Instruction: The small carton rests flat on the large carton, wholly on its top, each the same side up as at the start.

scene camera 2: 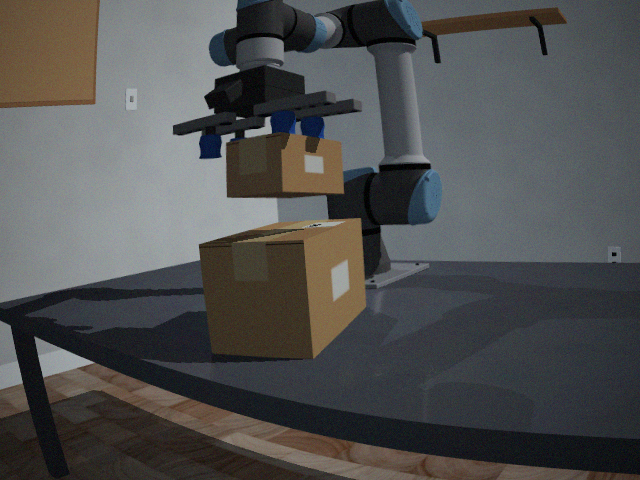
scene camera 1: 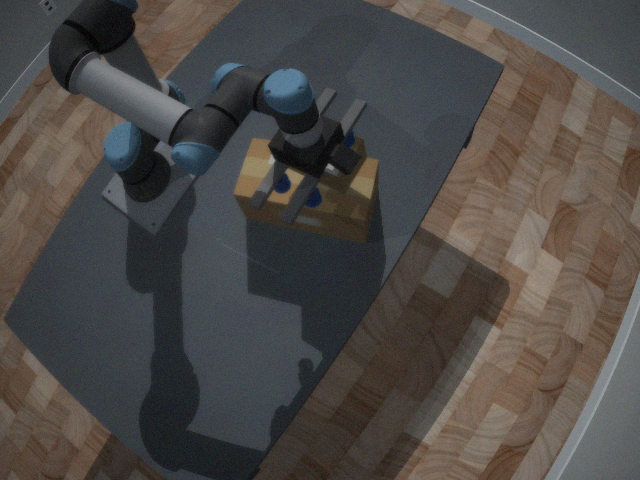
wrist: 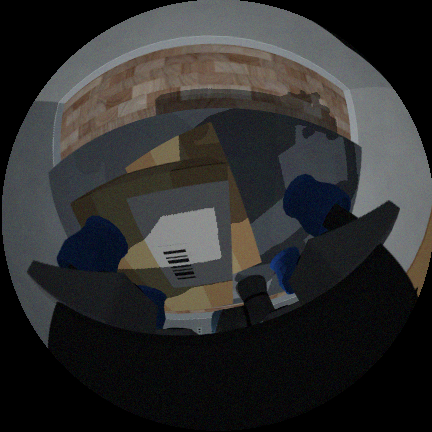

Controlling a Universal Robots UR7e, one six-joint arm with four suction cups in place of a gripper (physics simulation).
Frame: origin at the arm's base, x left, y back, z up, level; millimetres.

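Seen in the pictures: hand at its tool point: [wrist: 214,251]; arm's base at its link origin: [scene camera 1: 147,177] [wrist: 250,284].
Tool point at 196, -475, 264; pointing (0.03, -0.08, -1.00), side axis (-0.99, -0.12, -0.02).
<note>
Pixels of each thing's middle, then the offset from my tool point to it, as dx, dy, dz. Level surfaces: height alone.
- small carton at the middle of its body: [wrist: 173,244] [scene camera 2: 285,167] [scene camera 1: 323,153] +39, +11, -27
- large carton at the middle of its body: [scene camera 2: 292,280] [scene camera 1: 309,189] [wrist: 204,209] +5, +43, -196
- dark table at its surface level: dz -273
The small carton [scene camera 1: 341,181] [scene camera 2: 253,175] [wrist: 192,230] hangs roughly level under my suction gripper [scene camera 1: 315,160] [scene camera 2: 261,133], its label with bars facing up in the wrist view. Two blue cups touch its top; the other cups stand out beyond it, free. The large carton [scene camera 1: 253,170] [scene camera 2: 258,304] [wrist: 162,150] stands upright on the table below, with tape and a label on top. In scene camera 2 a clear gap shows between the small carton's underside and the large carton's top. The gripper hides part of both cartons in scene camera 1.
The dark table [scene camera 1: 217,320] [scene camera 2: 465,361] carries the arm's base plate [scene camera 1: 155,219] [scene camera 2: 408,269], near the large carton. The table's edge lies beyond the large carton, on the side away from the base. A wall shelf [scene camera 2: 496,19] is high at the back.
</note>
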